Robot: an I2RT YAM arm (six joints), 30 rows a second.
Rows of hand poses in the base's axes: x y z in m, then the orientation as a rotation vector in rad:
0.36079, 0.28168, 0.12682, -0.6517, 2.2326, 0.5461
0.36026, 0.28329, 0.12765, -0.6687, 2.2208, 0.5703
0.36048, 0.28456, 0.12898, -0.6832, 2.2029, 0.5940
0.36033, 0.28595, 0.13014, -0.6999, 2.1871, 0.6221
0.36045, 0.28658, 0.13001, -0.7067, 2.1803, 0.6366
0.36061, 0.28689, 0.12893, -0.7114, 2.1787, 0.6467
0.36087, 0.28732, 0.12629, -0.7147, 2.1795, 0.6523
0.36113, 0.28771, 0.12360, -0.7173, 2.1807, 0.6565
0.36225, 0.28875, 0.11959, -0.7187, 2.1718, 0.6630
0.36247, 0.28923, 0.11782, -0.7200, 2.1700, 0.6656
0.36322, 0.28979, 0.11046, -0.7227, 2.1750, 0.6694
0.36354, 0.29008, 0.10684, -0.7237, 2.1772, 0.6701
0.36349, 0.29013, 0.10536, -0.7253, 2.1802, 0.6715
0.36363, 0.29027, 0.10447, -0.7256, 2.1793, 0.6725
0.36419, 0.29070, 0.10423, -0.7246, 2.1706, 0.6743
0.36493, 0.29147, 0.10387, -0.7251, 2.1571, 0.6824
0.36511, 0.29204, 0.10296, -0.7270, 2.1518, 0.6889
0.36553, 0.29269, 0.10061, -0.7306, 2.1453, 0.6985
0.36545, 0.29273, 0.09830, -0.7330, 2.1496, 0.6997
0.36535, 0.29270, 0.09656, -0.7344, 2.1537, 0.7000
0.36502, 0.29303, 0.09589, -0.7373, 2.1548, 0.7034
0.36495, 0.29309, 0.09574, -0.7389, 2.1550, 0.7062
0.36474, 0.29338, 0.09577, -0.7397, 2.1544, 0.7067
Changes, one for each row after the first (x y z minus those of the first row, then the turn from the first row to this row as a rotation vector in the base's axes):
-0.00053, 0.00161, 0.00083, 0.0136, -0.0018, 0.0207
-0.00031, 0.00288, 0.00216, 0.0298, -0.0092, 0.0398
-0.00046, 0.00427, 0.00332, 0.0472, -0.0126, 0.0619
-0.00034, 0.00490, 0.00319, 0.0563, -0.0131, 0.0720
-0.00018, 0.00521, 0.00211, 0.0615, -0.0105, 0.0788
0.00008, 0.00564, -0.00053, 0.0636, -0.0076, 0.0829
0.00034, 0.00603, -0.00322, 0.0648, -0.0048, 0.0861
0.00146, 0.00707, -0.00723, 0.0716, -0.0102, 0.0898
0.00168, 0.00755, -0.00900, 0.0734, -0.0108, 0.0917
0.00243, 0.00811, -0.01636, 0.0730, -0.0048, 0.0946
0.00275, 0.00840, -0.01998, 0.0723, -0.0025, 0.0954
0.00270, 0.00845, -0.02146, 0.0715, 0.0008, 0.0968
0.00284, 0.00859, -0.02235, 0.0723, 0.0004, 0.0974
0.00340, 0.00902, -0.02259, 0.0769, -0.0068, 0.0978
0.00414, 0.00979, -0.02295, 0.0866, -0.0157, 0.1018
0.00432, 0.01036, -0.02386, 0.0919, -0.0178, 0.1057
0.00474, 0.01101, -0.02621, 0.0989, -0.0197, 0.1119
0.00466, 0.01105, -0.02852, 0.0972, -0.0153, 0.1137
0.00456, 0.01102, -0.03026, 0.0954, -0.0114, 0.1145
0.00423, 0.01135, -0.03093, 0.0961, -0.0090, 0.1177
0.00416, 0.01141, -0.03108, 0.0972, -0.0076, 0.1197
0.00395, 0.01170, -0.03105, 0.0974, -0.0079, 0.1205

